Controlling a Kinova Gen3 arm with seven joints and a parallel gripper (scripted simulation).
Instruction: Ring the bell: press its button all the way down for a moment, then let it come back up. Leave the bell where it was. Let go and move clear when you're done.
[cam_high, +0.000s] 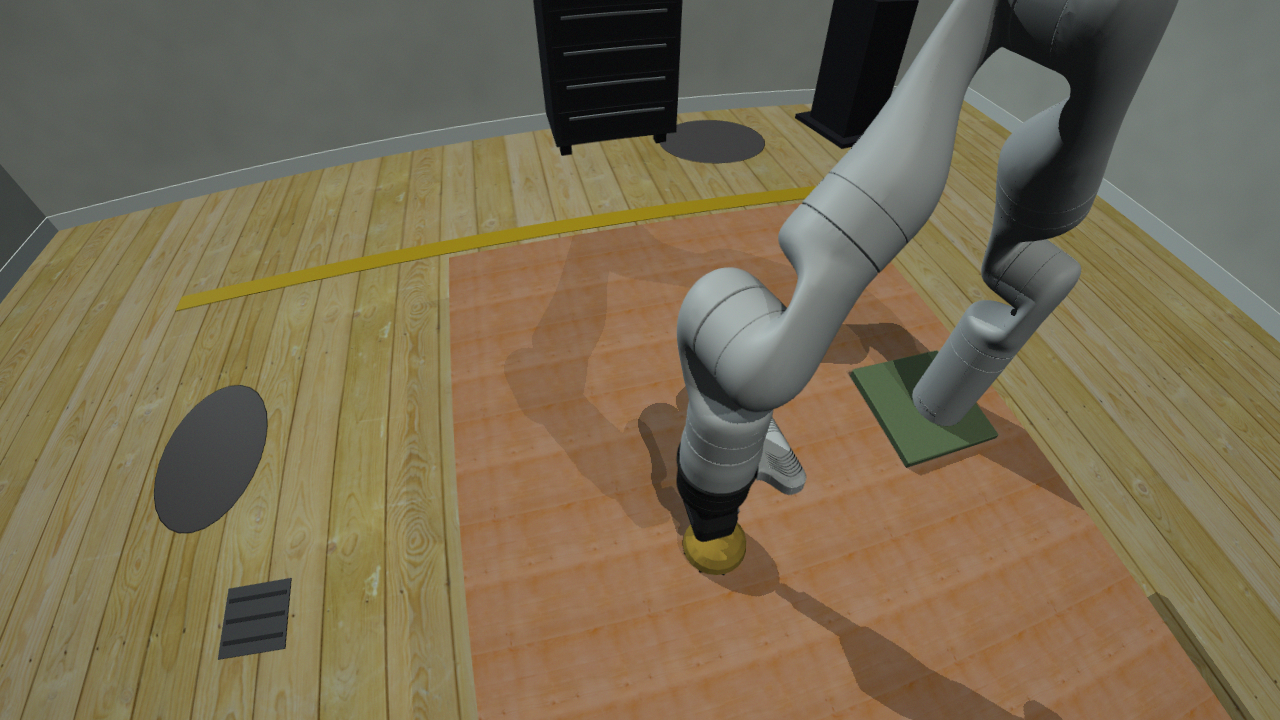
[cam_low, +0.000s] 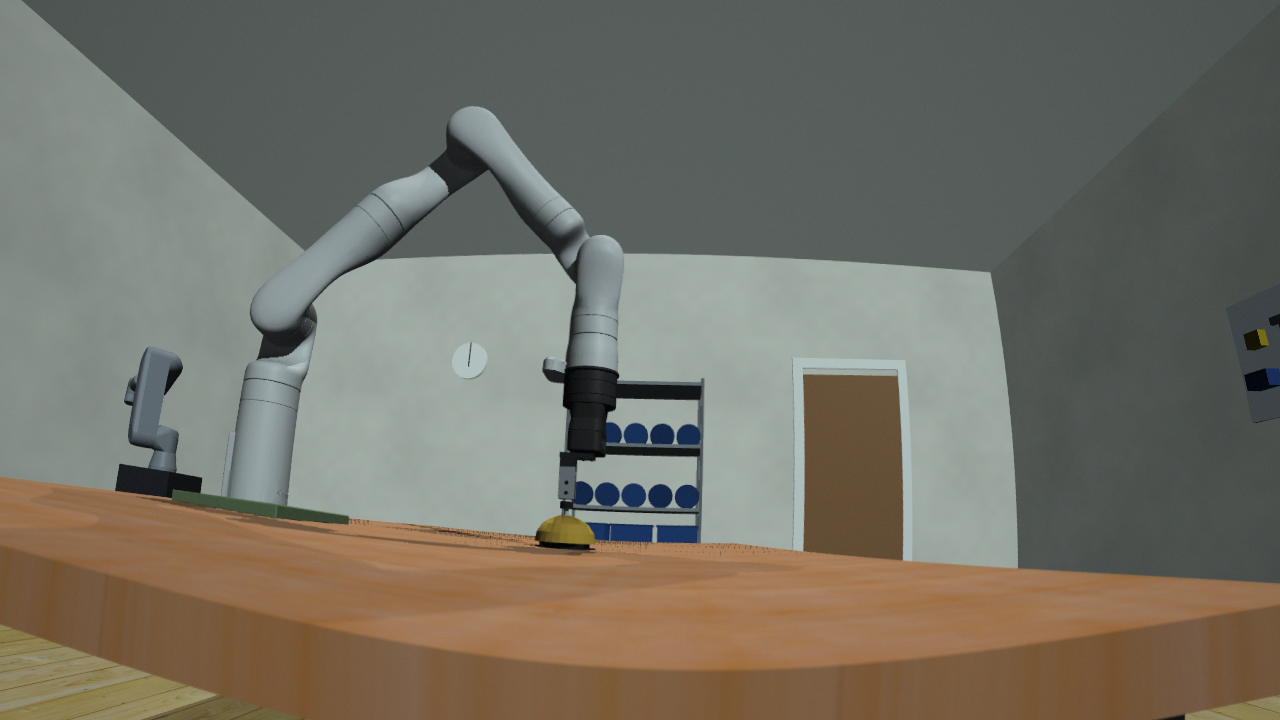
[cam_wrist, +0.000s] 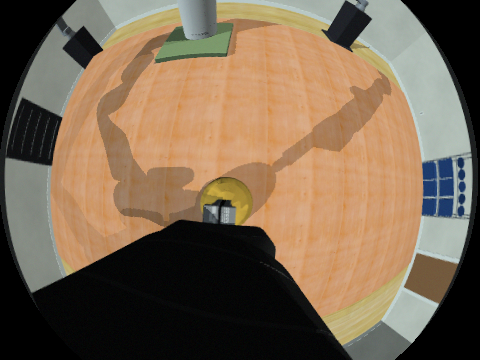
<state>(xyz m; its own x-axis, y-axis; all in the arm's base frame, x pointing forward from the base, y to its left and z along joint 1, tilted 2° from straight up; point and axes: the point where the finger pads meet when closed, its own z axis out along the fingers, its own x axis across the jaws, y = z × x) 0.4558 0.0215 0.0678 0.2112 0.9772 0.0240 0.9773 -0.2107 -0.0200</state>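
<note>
The black button lies 3 cm below my hand. Also, from my hand: bell: 5 cm below.
</note>
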